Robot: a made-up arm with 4 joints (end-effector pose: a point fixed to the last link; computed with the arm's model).
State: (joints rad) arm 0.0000 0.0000 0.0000 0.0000
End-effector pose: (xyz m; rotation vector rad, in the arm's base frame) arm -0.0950 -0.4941 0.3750 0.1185 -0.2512 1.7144
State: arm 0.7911 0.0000 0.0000 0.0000
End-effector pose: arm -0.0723 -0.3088 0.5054 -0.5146 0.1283 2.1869
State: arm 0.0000 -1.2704 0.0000 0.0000
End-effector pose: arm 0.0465 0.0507 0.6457 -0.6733 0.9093 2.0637
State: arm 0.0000 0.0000 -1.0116 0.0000
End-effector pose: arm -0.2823 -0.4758 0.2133 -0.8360 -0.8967 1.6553
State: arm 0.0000 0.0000 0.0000 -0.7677
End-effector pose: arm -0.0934 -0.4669 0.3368 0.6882 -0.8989 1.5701
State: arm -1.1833 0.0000 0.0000 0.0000
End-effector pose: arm -0.2910 -0.5070 0.1104 0.8907 -0.6787 0.7847
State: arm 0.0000 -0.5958 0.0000 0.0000
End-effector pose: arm 0.0022 -0.2895 0.5851 -0.2405 0.2719 1.9426
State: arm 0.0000 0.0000 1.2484 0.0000
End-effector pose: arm 0.1770 -0.5201 0.2530 1.2057 0.5695 1.3425
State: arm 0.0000 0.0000 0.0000 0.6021
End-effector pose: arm -0.0967 -0.4915 0.4120 -0.3279 0.2652 1.6949
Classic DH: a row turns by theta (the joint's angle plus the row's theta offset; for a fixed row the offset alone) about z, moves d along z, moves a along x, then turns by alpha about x. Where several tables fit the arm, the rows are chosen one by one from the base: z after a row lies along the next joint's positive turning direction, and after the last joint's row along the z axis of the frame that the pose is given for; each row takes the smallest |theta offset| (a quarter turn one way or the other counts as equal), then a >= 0, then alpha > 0; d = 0 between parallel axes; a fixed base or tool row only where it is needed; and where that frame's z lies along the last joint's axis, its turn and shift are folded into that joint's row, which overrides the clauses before.
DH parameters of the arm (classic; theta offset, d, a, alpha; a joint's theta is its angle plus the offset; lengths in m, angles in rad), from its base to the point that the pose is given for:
base (fixed): -1.1791 0.04 0.1482 0.9579
joint 1: -1.1662 -0.1581 -0.0903 -2.6885
joint 2: 0.6398 -0.2303 -0.0231 -1.5358
joint 3: -0.4309 -0.4105 -0.2674 -1.6703
joint 4: 1.3322 0.0469 0.0626 -1.5493
tool (fixed): -2.9947 0.0002 0 0

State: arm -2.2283 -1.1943 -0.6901 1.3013
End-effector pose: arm -0.2198 -0.6873 0.2016 0.0046 0.6100 1.2257
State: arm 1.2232 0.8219 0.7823 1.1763
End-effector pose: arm 0.1984 -0.4123 0.3710 -0.7113 1.2407 2.1426
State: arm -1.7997 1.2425 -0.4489 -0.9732
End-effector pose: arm -0.1880 0.1807 0.2837 0.0801 -1.7088 -1.5988
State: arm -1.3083 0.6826 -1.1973 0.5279
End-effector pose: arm -0.4136 0.0882 0.1588 0.0019 -0.3081 -0.1541
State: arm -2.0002 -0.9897 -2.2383 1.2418
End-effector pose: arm -0.4087 -0.2970 0.0099 -1.1208 0.2108 0.0234
